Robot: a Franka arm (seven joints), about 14 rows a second.
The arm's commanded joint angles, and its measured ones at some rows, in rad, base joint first. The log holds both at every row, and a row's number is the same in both.
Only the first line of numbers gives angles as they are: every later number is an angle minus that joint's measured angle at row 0.
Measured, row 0:
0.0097, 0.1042, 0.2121, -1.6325, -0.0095, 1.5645, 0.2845
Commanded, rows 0 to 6:
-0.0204, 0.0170, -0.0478, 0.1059, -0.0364, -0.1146, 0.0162
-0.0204, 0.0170, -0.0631, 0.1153, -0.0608, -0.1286, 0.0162
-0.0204, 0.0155, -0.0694, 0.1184, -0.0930, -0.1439, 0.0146
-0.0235, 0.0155, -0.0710, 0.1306, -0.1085, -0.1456, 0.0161
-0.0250, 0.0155, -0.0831, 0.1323, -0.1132, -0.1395, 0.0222
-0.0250, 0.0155, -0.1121, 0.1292, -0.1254, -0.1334, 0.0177
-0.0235, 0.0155, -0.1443, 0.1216, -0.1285, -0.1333, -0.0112
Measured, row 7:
-0.0251, 0.0042, -0.1025, 0.1036, -0.1093, -0.1165, 0.0035
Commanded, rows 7 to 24:
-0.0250, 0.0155, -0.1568, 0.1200, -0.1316, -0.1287, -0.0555
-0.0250, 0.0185, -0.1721, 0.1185, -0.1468, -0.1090, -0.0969
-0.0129, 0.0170, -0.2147, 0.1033, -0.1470, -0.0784, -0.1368
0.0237, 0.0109, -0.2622, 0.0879, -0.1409, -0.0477, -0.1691
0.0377, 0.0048, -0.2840, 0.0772, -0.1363, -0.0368, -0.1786
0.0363, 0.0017, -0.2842, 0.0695, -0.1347, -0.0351, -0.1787
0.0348, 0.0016, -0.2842, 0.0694, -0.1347, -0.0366, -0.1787
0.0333, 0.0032, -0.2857, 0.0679, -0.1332, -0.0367, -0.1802
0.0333, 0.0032, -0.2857, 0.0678, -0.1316, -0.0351, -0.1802
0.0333, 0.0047, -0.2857, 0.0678, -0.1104, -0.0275, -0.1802
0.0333, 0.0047, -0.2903, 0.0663, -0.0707, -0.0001, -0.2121
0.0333, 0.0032, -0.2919, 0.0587, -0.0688, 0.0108, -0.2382
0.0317, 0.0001, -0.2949, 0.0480, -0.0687, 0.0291, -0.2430
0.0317, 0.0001, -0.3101, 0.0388, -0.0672, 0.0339, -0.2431
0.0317, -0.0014, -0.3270, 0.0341, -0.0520, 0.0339, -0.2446
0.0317, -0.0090, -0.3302, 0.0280, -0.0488, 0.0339, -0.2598
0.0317, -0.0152, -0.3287, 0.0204, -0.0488, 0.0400, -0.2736
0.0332, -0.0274, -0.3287, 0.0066, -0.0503, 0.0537, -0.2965
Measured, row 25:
0.0195, 0.0152, -0.3168, 0.0513, -0.0644, 0.0264, -0.2571
